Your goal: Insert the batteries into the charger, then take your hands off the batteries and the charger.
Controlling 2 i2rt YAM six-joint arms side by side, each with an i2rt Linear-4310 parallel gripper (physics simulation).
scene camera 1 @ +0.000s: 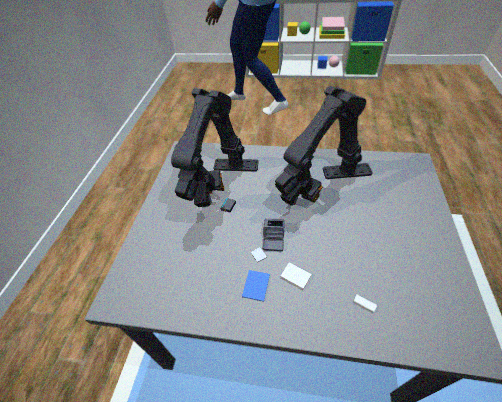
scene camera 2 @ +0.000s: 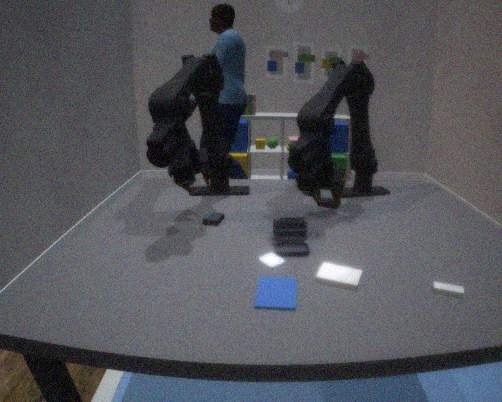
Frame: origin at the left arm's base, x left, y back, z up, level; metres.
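Seen in the pictures: left gripper, between the fingertips: (scene camera 1: pixel 309 197) (scene camera 2: pixel 328 204); right gripper, between the fingertips: (scene camera 1: pixel 217 190) (scene camera 2: pixel 200 190); left arm's base, origin of its link: (scene camera 1: pixel 347 171) (scene camera 2: pixel 362 193); right arm's base, origin of its link: (scene camera 1: pixel 236 165) (scene camera 2: pixel 219 192).
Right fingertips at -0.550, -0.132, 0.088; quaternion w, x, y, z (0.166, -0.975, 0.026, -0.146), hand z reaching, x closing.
Pixels of each thing's middle, then the offset from my right fingertips to it, as dx, dy, dz. "spot": a spot on its surface instead.
- dark grey charger, middle of its body: (scene camera 2: pixel 290 236) (scene camera 1: pixel 273 235) +0.194, -0.184, -0.063
- small dark battery with a teal end, middle of its body: (scene camera 2: pixel 213 218) (scene camera 1: pixel 228 205) +0.031, -0.009, -0.081
- second dark battery, middle of its body: (scene camera 2: pixel 329 202) +0.359, -0.016, -0.056
- small white square, a spot on its surface: (scene camera 2: pixel 272 259) (scene camera 1: pixel 259 254) spot: +0.136, -0.247, -0.082
- blue rectangle, a spot on its surface: (scene camera 2: pixel 276 293) (scene camera 1: pixel 255 286) spot: +0.115, -0.367, -0.083
- narrow white block, middle of its body: (scene camera 2: pixel 447 289) (scene camera 1: pixel 364 303) +0.441, -0.452, -0.082
A dark grey charger (scene camera 1: pixel 273 234) (scene camera 2: pixel 291 235) with a stepped top lies near the table's middle. A small dark battery with a teal end (scene camera 1: pixel 228 204) (scene camera 2: pixel 213 218) lies flat on the table to the left of the charger. My left gripper (scene camera 1: pixel 316 193) (scene camera 2: pixel 328 201) is behind and to the right of the charger, low over the table. It is shut on a second dark battery (scene camera 2: pixel 328 203), which shows between its fingertips and is mostly hidden in scene camera 1. My right gripper (scene camera 1: pixel 220 182) (scene camera 2: pixel 197 186) hangs behind the teal-ended battery, apart from it, partly open and empty.
A small white square (scene camera 1: pixel 258 254) (scene camera 2: pixel 272 259), a blue rectangle (scene camera 1: pixel 256 285) (scene camera 2: pixel 276 293), a white block (scene camera 1: pixel 296 276) (scene camera 2: pixel 339 274) and a narrow white block (scene camera 1: pixel 365 303) (scene camera 2: pixel 448 288) lie in front of the charger. A person (scene camera 1: pixel 252 45) (scene camera 2: pixel 232 70) stands behind the table.
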